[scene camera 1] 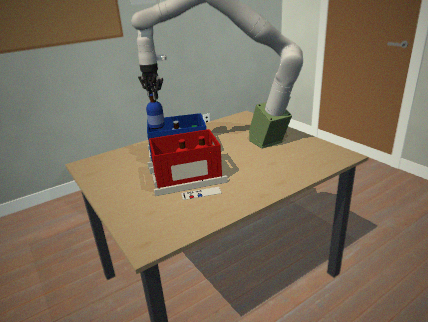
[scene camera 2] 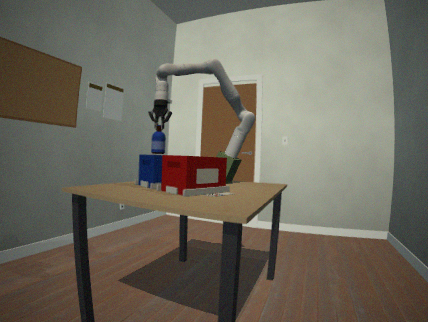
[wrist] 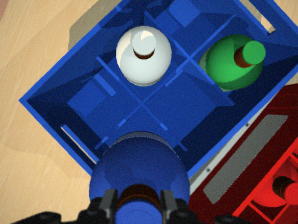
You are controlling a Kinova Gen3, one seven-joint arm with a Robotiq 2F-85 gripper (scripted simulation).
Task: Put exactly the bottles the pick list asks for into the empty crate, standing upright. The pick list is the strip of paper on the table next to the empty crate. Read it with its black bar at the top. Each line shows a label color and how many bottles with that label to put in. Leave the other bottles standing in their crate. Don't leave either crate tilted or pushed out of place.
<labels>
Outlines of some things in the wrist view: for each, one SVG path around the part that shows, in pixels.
The gripper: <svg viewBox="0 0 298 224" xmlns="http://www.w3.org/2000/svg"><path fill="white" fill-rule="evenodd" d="M214 217L214 224L253 224L231 214ZM160 190L162 224L208 224L199 222L197 214L189 210L187 202L181 198L174 198L172 190ZM118 189L106 189L103 197L92 199L88 209L81 210L78 213L77 220L62 222L60 213L44 211L11 224L115 224Z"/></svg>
A white-label bottle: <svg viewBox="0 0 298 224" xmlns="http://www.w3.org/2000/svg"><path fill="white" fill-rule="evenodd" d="M137 26L128 30L120 38L116 48L116 60L121 72L129 82L137 86L150 86L157 83L167 71L172 58L172 50L167 37L161 31L151 26Z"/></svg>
A green-label bottle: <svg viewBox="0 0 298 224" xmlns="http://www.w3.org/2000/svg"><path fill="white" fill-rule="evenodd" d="M260 42L253 41L252 38L242 34L224 36L203 53L198 65L223 92L248 87L258 79L263 69L266 51Z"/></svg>
</labels>
